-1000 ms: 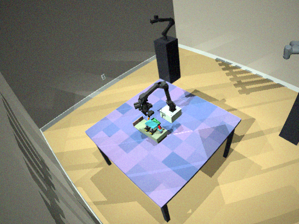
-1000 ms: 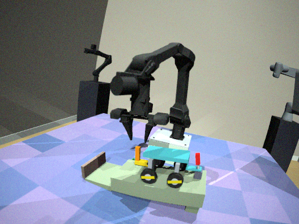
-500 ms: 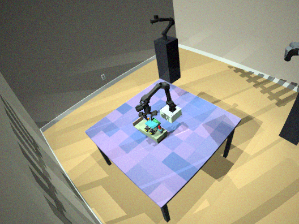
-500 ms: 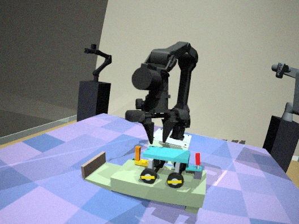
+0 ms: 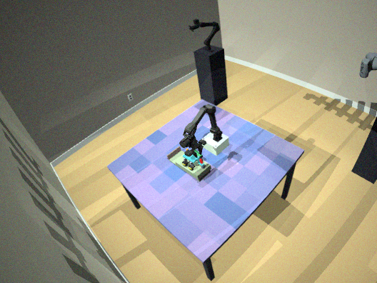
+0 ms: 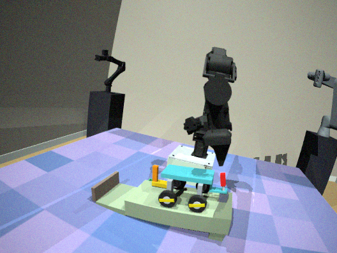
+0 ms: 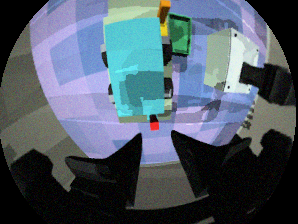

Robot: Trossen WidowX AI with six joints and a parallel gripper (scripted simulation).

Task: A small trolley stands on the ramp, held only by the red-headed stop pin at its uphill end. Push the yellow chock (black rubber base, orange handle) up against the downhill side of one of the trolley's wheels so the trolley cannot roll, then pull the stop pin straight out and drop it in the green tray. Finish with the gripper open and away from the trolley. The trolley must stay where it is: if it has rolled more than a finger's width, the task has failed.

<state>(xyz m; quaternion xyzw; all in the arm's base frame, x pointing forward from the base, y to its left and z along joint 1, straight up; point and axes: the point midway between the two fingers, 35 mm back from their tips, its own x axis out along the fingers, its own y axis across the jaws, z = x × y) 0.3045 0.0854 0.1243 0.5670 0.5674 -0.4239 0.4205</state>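
Right now my gripper tip is 20 mm to the right of the red-headed stop pin and 60 mm above it. Also, from my gripper tip: yellow chock: 30 mm behind, 160 mm to the right, 110 mm below; then trolley: 20 mm ahead, 70 mm to the right, 80 mm below; then pale green ramp: 20 mm ahead, 80 mm to the right, 150 mm below.
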